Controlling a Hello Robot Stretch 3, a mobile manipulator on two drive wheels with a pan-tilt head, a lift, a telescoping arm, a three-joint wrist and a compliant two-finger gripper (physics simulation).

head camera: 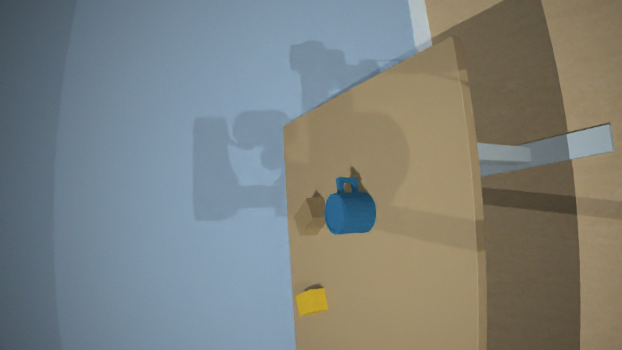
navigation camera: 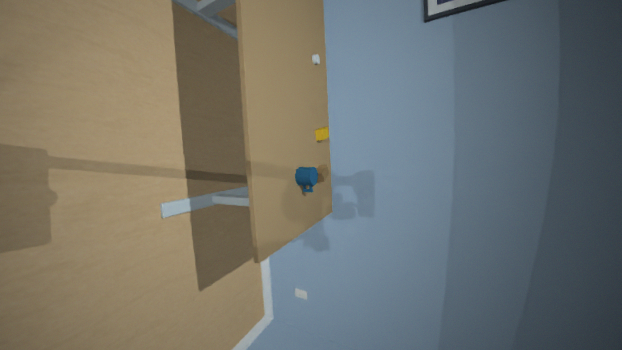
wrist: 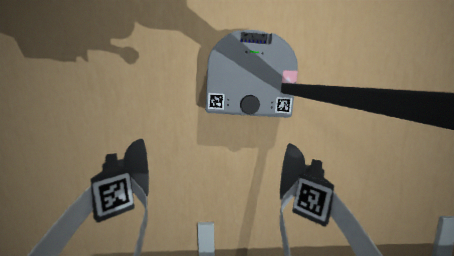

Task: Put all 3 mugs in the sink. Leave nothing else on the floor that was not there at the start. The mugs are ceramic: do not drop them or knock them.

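Frame: origin at the robot's base, x ahead, y left, z up, level; millimetres.
Seen in the pictures: gripper, fingertip midpoint: (wrist: 216, 160); robot's base, origin of the base link: (wrist: 245, 100).
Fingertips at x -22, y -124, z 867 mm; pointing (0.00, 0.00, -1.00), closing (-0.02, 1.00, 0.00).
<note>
Offsets run from my fingertips to a thing's middle. Level surfaces: height alone.
A blue mug {dx +943, dy +135, dz -106 mm} (head camera: 351, 212) (navigation camera: 306, 177) stands upright on the wooden table {dz -146 mm} (head camera: 400, 290) (navigation camera: 280, 100), close to the table's end, with its handle pointing towards that end. My gripper (wrist: 216, 160) is open and empty in the wrist view, its two fingertips wide apart above the floor, with my own grey base beyond them. The gripper does not show in the head or navigation view, so its distance from the mug cannot be told. The other two mugs and the sink cannot be made out in these views.
A brown block {dx +1153, dy +165, dz -121 mm} (head camera: 310, 216) is close beside the mug, on its wall side. A yellow block {dx +1172, dy +401, dz -124 mm} (head camera: 312, 301) (navigation camera: 321, 134) and a small white object {dx +1125, dy +831, dz -134 mm} (navigation camera: 315, 59) are farther along the table, near the blue wall (head camera: 175, 275). Grey table legs (head camera: 590, 141) (navigation camera: 185, 204) reach out below.
</note>
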